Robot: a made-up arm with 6 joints.
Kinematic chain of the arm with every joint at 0, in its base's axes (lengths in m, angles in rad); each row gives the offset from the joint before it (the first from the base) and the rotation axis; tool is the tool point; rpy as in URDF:
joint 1: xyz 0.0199 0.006 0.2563 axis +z
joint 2: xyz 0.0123 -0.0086 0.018 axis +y
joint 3: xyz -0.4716 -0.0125 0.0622 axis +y
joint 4: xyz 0.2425 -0.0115 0.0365 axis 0.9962 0 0.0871
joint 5: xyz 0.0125 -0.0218 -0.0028 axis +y
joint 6: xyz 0.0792 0.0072 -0.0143 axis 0.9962 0 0.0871
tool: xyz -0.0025 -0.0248 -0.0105 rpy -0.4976 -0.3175 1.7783
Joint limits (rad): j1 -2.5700..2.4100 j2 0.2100..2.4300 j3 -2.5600..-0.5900 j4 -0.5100..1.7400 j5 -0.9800..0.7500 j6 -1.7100..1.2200
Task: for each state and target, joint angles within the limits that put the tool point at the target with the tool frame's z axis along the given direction. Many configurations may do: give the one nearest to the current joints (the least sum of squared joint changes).
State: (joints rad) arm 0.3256 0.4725 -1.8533 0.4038 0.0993 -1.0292
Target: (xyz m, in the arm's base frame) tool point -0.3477 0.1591 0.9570 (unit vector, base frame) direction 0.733 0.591 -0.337
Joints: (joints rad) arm -0.4991 0.7699 -2.4645 -0.5032 -0.2991 -1.6645
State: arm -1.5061 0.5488 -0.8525 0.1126 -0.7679 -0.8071
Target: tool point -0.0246 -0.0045 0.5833 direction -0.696 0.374 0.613
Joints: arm -1.6566 0.6771 -0.5900 0.7161 0.0250 -0.2456
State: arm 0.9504 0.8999 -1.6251 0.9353 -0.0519 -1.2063
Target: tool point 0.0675 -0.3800 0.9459 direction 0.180 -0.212 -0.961
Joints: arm 1.4675 0.7400 -2.4854 0.9964 -0.7838 -0.6748
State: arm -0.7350 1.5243 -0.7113 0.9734 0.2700 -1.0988
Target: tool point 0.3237 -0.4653 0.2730 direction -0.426 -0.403 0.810
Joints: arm -0.8964 2.3655 -1.2868 1.2216 -0.3836 -0.6743
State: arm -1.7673 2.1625 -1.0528 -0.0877 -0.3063 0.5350
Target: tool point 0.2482 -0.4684 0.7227 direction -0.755 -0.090 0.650
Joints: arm -0.9925 1.8366 -1.9006 -0.0645 0.1610 0.4776
